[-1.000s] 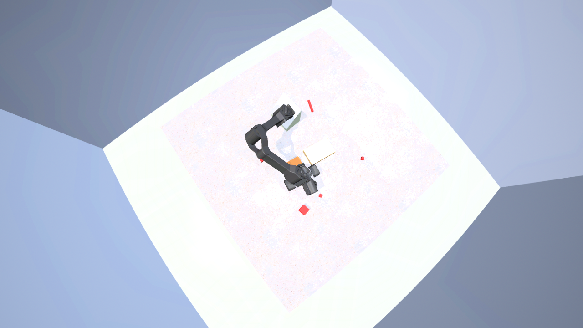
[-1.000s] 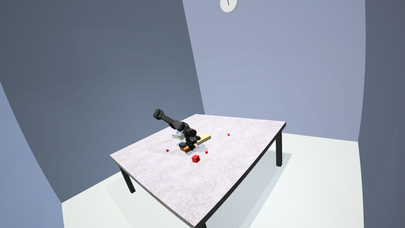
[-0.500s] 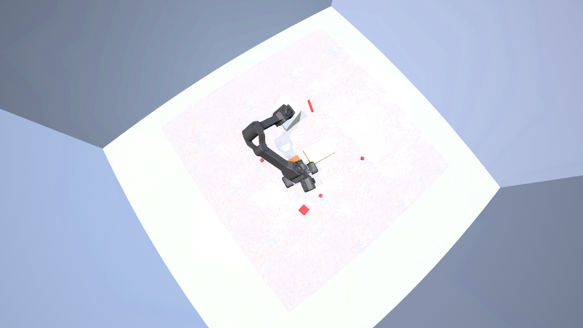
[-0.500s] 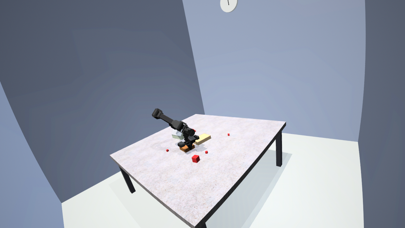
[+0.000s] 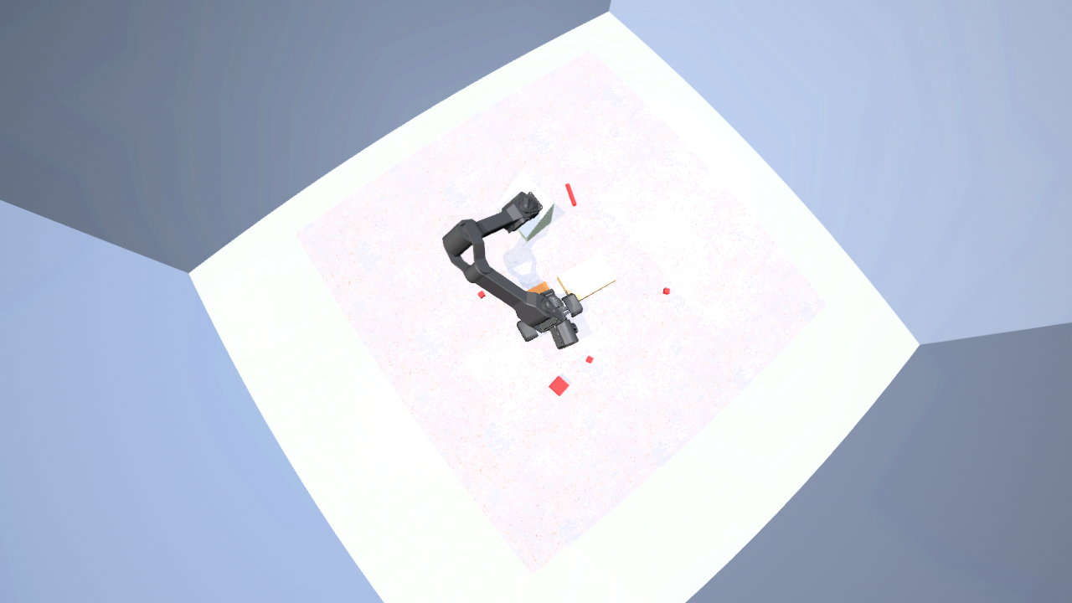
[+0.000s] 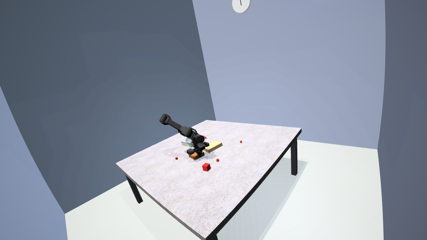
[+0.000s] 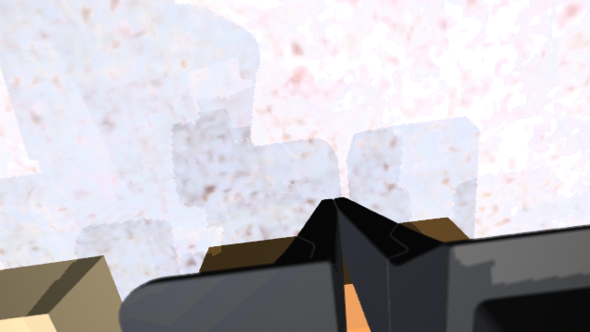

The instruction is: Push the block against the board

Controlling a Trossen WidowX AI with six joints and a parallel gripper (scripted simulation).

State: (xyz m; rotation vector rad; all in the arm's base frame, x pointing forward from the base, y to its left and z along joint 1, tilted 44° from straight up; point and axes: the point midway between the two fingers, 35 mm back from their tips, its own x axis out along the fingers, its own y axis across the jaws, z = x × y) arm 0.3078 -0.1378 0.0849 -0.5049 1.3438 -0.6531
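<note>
Right now the orange square block is 60 mm behind my gripper tip, 10 mm to the left of it and 10 mm above it. Round my gripper tip: red cube 170 mm ahead, 90 mm to the right, 10 mm above; red stick 320 mm to the left, 300 mm behind; pale cream board 180 mm to the left, 40 mm behind, 10 mm above.
</note>
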